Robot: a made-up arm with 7 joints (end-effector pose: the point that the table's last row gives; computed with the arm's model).
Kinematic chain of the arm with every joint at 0, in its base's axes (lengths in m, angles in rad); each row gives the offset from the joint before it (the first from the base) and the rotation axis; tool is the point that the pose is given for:
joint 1: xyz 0 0 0.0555 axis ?
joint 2: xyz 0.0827 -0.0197 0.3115 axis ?
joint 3: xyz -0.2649 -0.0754 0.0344 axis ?
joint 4: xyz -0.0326 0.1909 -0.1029 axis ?
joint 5: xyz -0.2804 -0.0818 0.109 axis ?
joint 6: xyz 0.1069 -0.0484 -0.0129 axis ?
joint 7: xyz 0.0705 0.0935 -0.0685 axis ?
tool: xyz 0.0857 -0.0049 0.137
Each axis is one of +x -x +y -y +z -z.
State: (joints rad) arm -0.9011 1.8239 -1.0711 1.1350 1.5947 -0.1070 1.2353
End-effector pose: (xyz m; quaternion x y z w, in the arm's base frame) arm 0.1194 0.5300 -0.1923 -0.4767 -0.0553 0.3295 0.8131
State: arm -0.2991 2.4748 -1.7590 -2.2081 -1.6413 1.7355 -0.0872
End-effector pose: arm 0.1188 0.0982 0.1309 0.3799 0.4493 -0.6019 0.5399
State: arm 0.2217 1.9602 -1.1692 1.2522 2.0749 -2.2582 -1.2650
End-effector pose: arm 0.0874 0.4809 0.2011 -0.0636 0.7894 -0.2220 0.5688
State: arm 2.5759 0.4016 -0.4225 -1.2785 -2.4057 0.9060 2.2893
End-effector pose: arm -0.2408 -0.3398 -0.2251 0.4408 0.4977 -0.7019 0.2555
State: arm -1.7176 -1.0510 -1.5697 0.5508 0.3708 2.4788 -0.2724
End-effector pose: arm -0.0399 0.3308 0.7201 0.4292 0.0445 0.8446 0.3170
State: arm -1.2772 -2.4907 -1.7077 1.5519 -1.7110 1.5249 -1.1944
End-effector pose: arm 0.6936 0.2035 0.0492 -0.8886 0.2696 -0.2668 0.2579
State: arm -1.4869 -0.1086 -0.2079 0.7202 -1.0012 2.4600 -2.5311
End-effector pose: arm -0.4141 0.1372 0.2054 0.2619 -0.2312 0.4927 0.7970
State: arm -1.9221 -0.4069 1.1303 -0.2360 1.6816 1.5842 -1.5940
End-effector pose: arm -0.3692 0.4824 0.1790 0.4207 -0.2692 -0.8471 0.1816
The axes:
joint 1: +x
joint 2: -z
joint 3: +x
joint 4: -y
joint 5: +x
joint 6: -y
joint 7: +z

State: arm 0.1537 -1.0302 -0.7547 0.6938 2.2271 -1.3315 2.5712
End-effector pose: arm -0.1211 -0.5155 0.2694 -0.4307 -0.0624 -0.4063 0.8034
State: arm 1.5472 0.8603 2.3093 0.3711 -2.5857 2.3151 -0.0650
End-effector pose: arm -0.3328 -0.5380 0.5094 0.0112 -0.3910 -0.6109 0.6883
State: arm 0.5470 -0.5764 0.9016 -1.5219 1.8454 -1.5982 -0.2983
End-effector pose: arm -0.0722 -0.3164 0.5211 -0.3096 -0.6910 -0.4434 0.4796
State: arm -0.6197 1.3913 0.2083 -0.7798 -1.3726 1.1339 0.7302
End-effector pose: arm 0.1843 0.5876 0.1893 -0.5684 0.2137 0.1581 0.7787
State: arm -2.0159 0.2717 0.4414 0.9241 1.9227 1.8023 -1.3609
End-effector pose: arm -0.3662 0.0196 -0.1965 0.7849 -0.2462 -0.1392 0.5514
